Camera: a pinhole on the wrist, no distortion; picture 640 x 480 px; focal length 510.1 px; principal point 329.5 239.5 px. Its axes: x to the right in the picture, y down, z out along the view. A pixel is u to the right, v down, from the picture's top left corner.
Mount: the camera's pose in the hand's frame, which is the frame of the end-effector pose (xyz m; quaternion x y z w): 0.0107 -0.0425 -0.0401 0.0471 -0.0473 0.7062 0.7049
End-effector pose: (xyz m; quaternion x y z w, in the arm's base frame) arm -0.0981 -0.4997 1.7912 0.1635 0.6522 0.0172 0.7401
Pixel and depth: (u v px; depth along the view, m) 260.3 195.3 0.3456
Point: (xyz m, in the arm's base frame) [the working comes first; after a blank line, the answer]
In the camera's frame: -0.0469 -0.0299 0.3456

0.1702 -0.6827 1.7449
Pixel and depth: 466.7 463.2 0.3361
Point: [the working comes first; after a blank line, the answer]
In the camera's frame: 0.0904 0.1474 0.3361

0.1780 -0.5974 1.9524
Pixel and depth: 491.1 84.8 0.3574
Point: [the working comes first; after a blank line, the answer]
In the camera's frame: 0.1132 -0.1084 0.3574

0.2434 -0.5225 1.7147
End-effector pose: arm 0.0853 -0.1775 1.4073 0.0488 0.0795 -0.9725 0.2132
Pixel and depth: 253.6 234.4 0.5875
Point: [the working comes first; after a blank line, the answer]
In the camera's frame: -0.0874 -0.0059 0.5875

-0.0497 -0.0914 1.9542
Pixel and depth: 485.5 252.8 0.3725
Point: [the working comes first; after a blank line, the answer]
In the camera's frame: 0.1139 0.0097 0.3725

0.0724 -0.2568 1.7427
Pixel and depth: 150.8 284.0 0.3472
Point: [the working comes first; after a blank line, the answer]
In the camera's frame: -0.1216 0.0303 0.3472

-0.0031 -0.0324 1.7206
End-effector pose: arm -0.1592 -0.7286 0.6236 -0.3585 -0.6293 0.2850 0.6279
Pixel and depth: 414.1 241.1 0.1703
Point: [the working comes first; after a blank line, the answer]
In the camera's frame: 0.0282 0.0005 0.1703

-0.2939 -0.7299 0.6531
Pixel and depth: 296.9 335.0 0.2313
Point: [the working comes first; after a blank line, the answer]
In the camera's frame: -0.0148 0.0433 0.2313

-0.3550 -0.7890 0.6665
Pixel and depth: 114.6 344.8 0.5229
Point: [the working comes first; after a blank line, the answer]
In the camera's frame: -0.2203 0.1079 0.5229

-0.6408 -0.9579 0.8123
